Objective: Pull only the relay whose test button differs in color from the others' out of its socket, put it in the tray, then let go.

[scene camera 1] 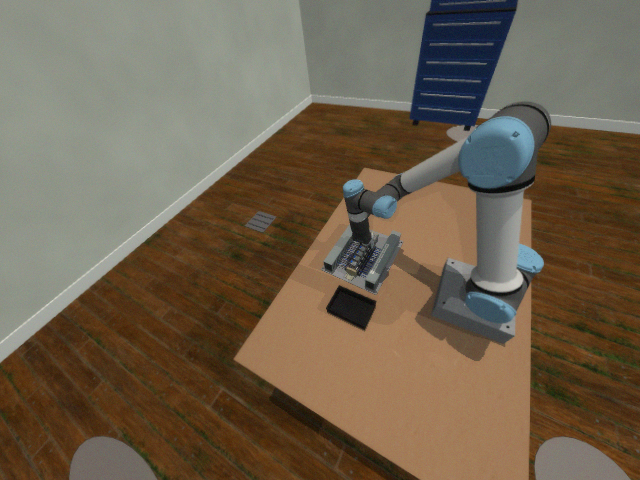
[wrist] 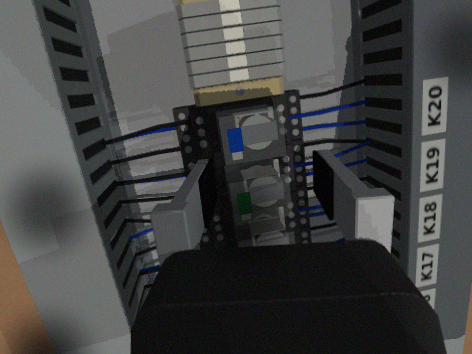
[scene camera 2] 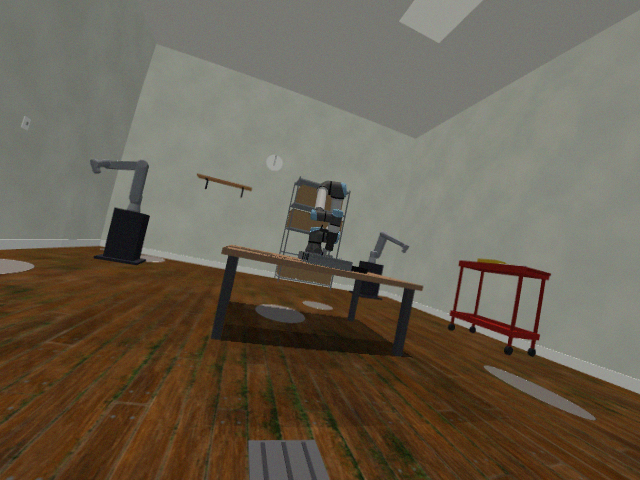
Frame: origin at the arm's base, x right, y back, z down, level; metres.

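Where they show: gripper, between the fingertips: [scene camera 1: 366, 245] [wrist: 263, 175]; arm's base, origin of its link: [scene camera 2: 313, 252].
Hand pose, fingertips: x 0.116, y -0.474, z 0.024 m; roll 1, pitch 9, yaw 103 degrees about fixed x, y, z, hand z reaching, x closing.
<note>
Things, the pixels of their top centre, and the offset from my fingertips. "*": a spot on its surface instead.
- relay with a green test button, centre of its top: [wrist: 262, 201] dz -0.020, dx -0.005, dy -0.006 m
- blue button, centre of its top: [wrist: 235, 140] dz -0.020, dx +0.026, dy -0.009 m
- relay, centre of its top: [wrist: 269, 257] dz -0.020, dx -0.034, dy -0.012 m
- black tray, a spot on its surface: [scene camera 1: 351, 308] * dz +0.046, dx -0.293, dy +0.015 m
- terminal block, centre of its top: [wrist: 235, 47] dz +0.003, dx +0.063, dy +0.006 m
- K19, a spot on its surface: [wrist: 431, 165] * dz -0.014, dx -0.020, dy +0.080 m
In the wrist view a relay with a green test button [wrist: 244, 203] sits in its socket in the row. The relay above it in that view has a blue button [wrist: 235, 140]. Another relay [wrist: 267, 227] shows in part below, its button hidden behind the gripper body. My gripper [wrist: 263, 175] [scene camera 1: 366, 245] is open, with one finger on each side of the row, about level with the green-button relay. Nothing is between its pads. How far the fingertips reach down beside the relay is hard to tell. The black tray [scene camera 1: 351, 308] lies on the table near the panel and holds nothing.
Grey slotted wire ducts [wrist: 382, 120] [scene camera 1: 383, 260] run along both sides of the relay row, with black and blue wires between. A terminal block [wrist: 232, 42] stands at the row's end. Labels K20 [wrist: 434, 106] and K19 [wrist: 431, 165] are on the right duct.
</note>
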